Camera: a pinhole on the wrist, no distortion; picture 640 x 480 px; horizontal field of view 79.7 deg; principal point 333.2 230.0 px. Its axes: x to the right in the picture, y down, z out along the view. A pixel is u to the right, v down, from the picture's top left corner.
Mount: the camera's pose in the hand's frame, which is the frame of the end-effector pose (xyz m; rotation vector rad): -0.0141 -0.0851 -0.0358 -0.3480 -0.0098 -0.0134
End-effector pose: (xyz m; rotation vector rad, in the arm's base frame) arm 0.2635 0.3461 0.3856 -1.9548 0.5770 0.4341
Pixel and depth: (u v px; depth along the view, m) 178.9 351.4 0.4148
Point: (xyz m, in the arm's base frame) -0.0048 0.5927 0.2187
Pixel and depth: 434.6 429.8 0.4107
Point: 0.1823 0.4823 0.0300
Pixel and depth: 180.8 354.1 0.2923
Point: 0.0860 0.5190 0.2912
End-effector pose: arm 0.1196 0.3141 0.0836 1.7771 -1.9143 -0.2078
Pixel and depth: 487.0 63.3 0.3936
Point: 0.0359 0.0754 -0.2680
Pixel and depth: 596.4 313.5 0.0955
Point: 0.1269 0.2495 0.0412
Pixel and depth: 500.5 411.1 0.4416
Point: -0.2558 0.1043 -0.0193
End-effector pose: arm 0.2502 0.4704 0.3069 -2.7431 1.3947 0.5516
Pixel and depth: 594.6 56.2 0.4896
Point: 0.3689 0.3910 -0.2835
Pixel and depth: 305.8 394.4 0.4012
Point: -0.0265 0.4236 0.0866
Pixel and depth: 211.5 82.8 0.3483
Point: 0.1501 0.6831 0.0198
